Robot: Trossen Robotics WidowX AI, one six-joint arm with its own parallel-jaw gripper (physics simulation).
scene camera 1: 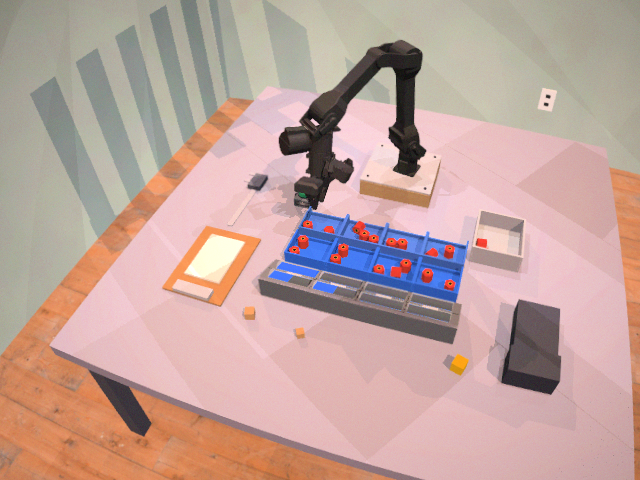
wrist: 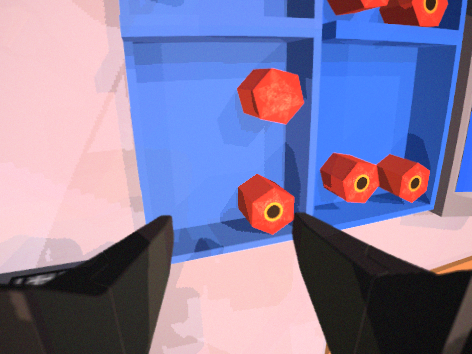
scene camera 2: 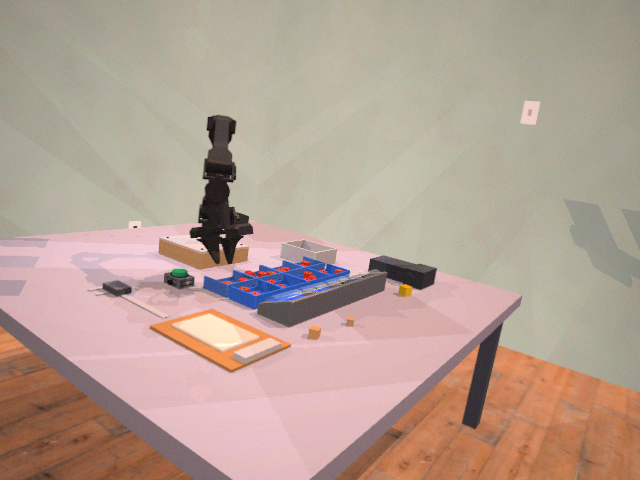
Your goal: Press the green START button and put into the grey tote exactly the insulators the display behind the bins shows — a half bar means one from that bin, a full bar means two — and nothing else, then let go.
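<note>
My gripper (scene camera 1: 316, 205) (scene camera 2: 223, 262) (wrist: 233, 225) is open and empty, above the robot-side left end of the blue bins (scene camera 1: 434, 290) (scene camera 2: 247, 299) (wrist: 313, 125). The back-left bin holds two red insulators: one upper (scene camera 1: 329, 229) (wrist: 274, 96) and one lower (scene camera 1: 308, 224) (wrist: 267, 205) in the wrist view. The display (scene camera 1: 356, 311) (scene camera 2: 330, 305) shows a full blue bar at back left, a half bar at front left and a half bar at front second; the rest look dark. The grey tote (scene camera 1: 496, 259) (scene camera 2: 293, 253) holds one red insulator (scene camera 1: 481, 242). The green button (scene camera 1: 302, 195) (scene camera 2: 179, 272) is partly hidden in scene camera 1.
An orange clipboard (scene camera 1: 226, 289) (scene camera 2: 232, 361) and a dark device with a pale strip (scene camera 1: 257, 181) (scene camera 2: 116, 287) lie left of the bins. Small orange cubes (scene camera 1: 249, 313) (scene camera 1: 299, 333), a yellow cube (scene camera 1: 459, 364) (scene camera 2: 405, 290) and a black block (scene camera 1: 535, 341) (scene camera 2: 402, 271) are beyond the display.
</note>
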